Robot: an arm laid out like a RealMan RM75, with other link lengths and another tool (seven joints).
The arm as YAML. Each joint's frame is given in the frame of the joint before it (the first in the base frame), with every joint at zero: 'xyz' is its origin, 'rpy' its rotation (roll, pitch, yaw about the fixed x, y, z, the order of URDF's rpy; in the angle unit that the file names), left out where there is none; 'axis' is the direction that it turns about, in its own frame. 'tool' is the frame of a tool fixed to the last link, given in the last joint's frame.
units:
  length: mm
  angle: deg
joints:
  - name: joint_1
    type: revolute
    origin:
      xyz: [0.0, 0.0, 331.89]
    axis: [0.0, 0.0, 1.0]
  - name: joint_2
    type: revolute
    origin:
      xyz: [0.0, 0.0, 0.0]
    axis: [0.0, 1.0, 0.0]
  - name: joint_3
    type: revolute
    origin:
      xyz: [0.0, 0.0, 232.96]
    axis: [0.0, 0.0, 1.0]
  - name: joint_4
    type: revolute
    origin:
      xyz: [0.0, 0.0, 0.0]
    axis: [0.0, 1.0, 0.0]
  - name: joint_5
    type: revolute
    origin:
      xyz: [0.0, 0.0, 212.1]
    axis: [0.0, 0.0, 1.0]
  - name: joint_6
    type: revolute
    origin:
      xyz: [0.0, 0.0, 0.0]
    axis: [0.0, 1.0, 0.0]
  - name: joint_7
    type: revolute
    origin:
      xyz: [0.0, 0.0, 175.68]
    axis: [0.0, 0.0, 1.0]
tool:
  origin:
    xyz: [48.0, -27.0, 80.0]
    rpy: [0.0, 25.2, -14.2]
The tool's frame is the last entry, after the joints.
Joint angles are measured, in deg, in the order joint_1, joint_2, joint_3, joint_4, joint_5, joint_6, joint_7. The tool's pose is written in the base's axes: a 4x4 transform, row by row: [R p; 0 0 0 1], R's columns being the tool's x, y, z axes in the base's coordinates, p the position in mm. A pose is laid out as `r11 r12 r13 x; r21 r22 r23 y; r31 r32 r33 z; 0 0 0 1`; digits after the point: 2 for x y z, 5 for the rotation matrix.
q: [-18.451, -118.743, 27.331, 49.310, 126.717, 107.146, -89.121]
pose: 0.30307 0.80651 0.50763 -251.67; 0.53964 -0.58429 0.60613 324.37; 0.78546 0.09024 -0.61230 74.09; 0 0 0 1
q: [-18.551, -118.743, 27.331, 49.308, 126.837, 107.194, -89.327]
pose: 0.30187 0.80745 0.50686 -251.47; 0.54274 -0.58265 0.60494 324.47; 0.78378 0.09248 -0.61412 73.70; 0 0 0 1
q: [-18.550, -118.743, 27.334, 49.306, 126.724, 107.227, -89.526]
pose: 0.29854 0.80852 0.50711 -251.22; 0.54353 -0.58079 0.60602 324.67; 0.78451 0.09471 -0.61285 73.93; 0 0 0 1
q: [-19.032, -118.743, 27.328, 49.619, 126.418, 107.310, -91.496]
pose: 0.28024 0.81763 0.50293 -249.12; 0.55318 -0.56574 0.61150 328.36; 0.78451 0.10684 -0.61084 75.28; 0 0 0 1
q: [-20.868, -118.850, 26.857, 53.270, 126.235, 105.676, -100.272]
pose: 0.23224 0.86797 0.43897 -250.62; 0.56777 -0.48741 0.66337 351.09; 0.78975 0.09518 -0.60600 87.84; 0 0 0 1
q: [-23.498, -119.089, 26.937, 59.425, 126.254, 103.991, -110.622]
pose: 0.20216 0.90743 0.36839 -244.54; 0.56352 -0.41542 0.71405 379.28; 0.80099 0.06324 -0.59533 107.66; 0 0 0 1
